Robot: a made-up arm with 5 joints.
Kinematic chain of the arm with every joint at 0, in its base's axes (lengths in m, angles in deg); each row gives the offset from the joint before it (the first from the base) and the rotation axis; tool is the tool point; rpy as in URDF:
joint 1: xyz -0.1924 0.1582 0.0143 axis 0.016 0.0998 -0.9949
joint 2: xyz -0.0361 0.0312 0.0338 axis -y
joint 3: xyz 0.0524 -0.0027 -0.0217 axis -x
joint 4: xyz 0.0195 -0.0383 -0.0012 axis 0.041 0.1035 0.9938
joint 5: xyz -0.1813 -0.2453 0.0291 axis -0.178 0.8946 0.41
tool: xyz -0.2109 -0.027 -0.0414 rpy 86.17 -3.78 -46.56
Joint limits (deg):
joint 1: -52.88..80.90
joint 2: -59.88..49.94
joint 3: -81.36..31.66
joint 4: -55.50..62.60
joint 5: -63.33..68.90
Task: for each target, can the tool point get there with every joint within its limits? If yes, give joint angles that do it. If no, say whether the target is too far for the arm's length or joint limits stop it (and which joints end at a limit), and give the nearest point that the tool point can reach.
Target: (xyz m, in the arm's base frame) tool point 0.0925 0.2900 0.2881
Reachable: no: joint limits stop it (at a limit: joint 1, joint 2, joint 3, joint 4) | nearest point 0.0235 0.2950 0.2764 | short by 0.070 m
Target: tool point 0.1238 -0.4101 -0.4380
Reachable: no: too far | nearest point 0.0095 -0.2403 -0.2959 | short by 0.249 m
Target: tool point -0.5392 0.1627 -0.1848
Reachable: yes | joints 4.50 12.67 -27.90 -23.41 -22.98
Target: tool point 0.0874 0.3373 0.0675
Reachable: no: joint limits stop it (at a limit: joint 1, joint 4, joint 5) | nearest point 0.0011 0.4179 0.1072 | short by 0.125 m
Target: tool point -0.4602 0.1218 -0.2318
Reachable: yes | joints -17.95 22.27 -20.34 -34.64 -34.99
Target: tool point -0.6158 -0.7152 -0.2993
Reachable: no: too far | nearest point -0.4206 -0.3111 -0.1757 | short by 0.466 m
